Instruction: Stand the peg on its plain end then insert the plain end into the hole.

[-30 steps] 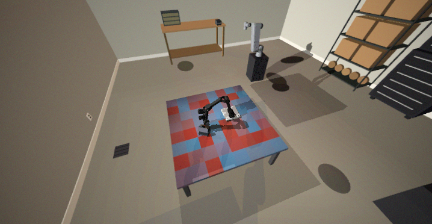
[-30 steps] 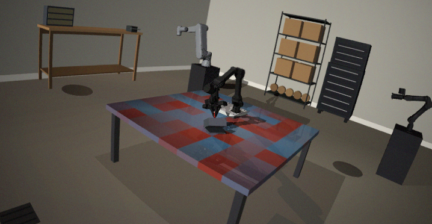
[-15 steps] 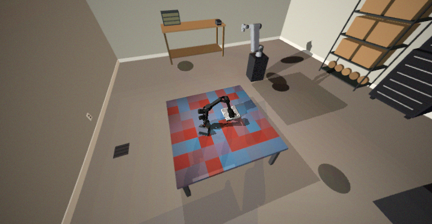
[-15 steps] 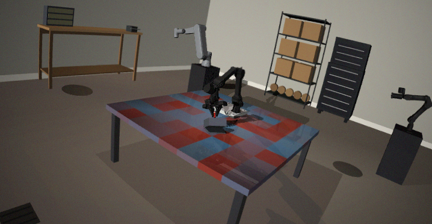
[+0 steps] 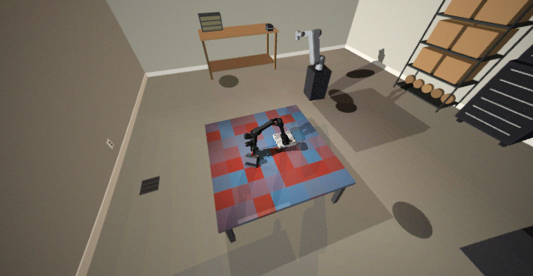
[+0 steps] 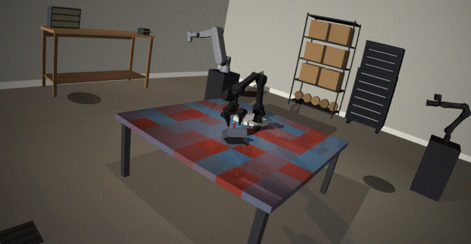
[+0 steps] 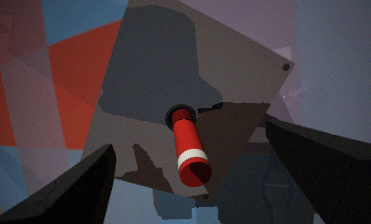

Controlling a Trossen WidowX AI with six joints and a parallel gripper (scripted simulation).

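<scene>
My gripper tip is now 10 mm below the red peg. The rest, counted from my gripper tip: grey sloped panel (40 mm below, 30 mm to the left, 10 mm ahead).
</scene>
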